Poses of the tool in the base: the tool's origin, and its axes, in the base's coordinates. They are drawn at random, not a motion.
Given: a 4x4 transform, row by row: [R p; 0 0 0 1], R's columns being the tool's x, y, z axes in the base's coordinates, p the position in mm. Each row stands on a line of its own.
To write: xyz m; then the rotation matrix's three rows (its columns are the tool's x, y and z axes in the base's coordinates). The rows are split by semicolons. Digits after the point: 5 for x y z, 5 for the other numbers.
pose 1, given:
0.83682 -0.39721 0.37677 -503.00
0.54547 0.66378 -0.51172 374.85
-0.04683 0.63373 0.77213 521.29
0 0 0 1
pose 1, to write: -0.50300 0.37485 0.52129; 0.83682 -0.39721 0.37677; 0.54547 0.66378 -0.51172; -0.04683 0.63373 0.77213
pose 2, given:
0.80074 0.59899 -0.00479 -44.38
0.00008 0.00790 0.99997 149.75
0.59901 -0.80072 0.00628 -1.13
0 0 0 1
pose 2, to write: -0.04438 0.14975 -0.00113; 0.80074 0.59899 -0.00479; 0.00008 0.00790 0.99997; 0.59901 -0.80072 0.00628
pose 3, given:
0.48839 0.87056 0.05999 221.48
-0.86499 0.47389 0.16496 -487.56
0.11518 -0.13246 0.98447 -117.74
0 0 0 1
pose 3, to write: 0.22148 -0.48756 -0.11774; 0.48839 0.87056 0.05999; -0.86499 0.47389 0.16496; 0.11518 -0.13246 0.98447
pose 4, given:
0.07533 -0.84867 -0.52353 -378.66
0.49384 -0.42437 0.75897 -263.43
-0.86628 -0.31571 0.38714 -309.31
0 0 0 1
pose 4, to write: -0.37866 -0.26343 -0.30931; 0.07533 -0.84867 -0.52353; 0.49384 -0.42437 0.75897; -0.86628 -0.31571 0.38714
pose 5, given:
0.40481 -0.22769 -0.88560 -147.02
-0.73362 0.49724 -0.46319 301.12
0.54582 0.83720 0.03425 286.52
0 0 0 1
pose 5, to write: -0.14702 0.30112 0.28652; 0.40481 -0.22769 -0.88560; -0.73362 0.49724 -0.46319; 0.54582 0.83720 0.03425
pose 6, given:
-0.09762 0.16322 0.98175 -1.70
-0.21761 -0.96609 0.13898 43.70
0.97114 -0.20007 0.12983 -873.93
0 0 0 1
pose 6, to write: -0.00170 0.04370 -0.87393; -0.09762 0.16322 0.98175; -0.21761 -0.96609 0.13898; 0.97114 -0.20007 0.12983
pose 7, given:
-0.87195 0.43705 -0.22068 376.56
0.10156 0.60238 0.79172 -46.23
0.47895 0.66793 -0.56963 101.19
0 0 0 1
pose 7, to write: 0.37656 -0.04623 0.10119; -0.87195 0.43705 -0.22068; 0.10156 0.60238 0.79172; 0.47895 0.66793 -0.56963
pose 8, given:
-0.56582 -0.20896 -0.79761 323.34
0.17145 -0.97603 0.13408 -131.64
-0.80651 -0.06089 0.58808 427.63
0 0 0 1
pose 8, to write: 0.32334 -0.13164 0.42763; -0.56582 -0.20896 -0.79761; 0.17145 -0.97603 0.13408; -0.80651 -0.06089 0.58808
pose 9, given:
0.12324 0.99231 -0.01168 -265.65
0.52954 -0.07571 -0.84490 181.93
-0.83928 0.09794 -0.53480 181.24
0 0 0 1
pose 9, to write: -0.26565 0.18193 0.18124; 0.12324 0.99231 -0.01168; 0.52954 -0.07571 -0.84490; -0.83928 0.09794 -0.53480
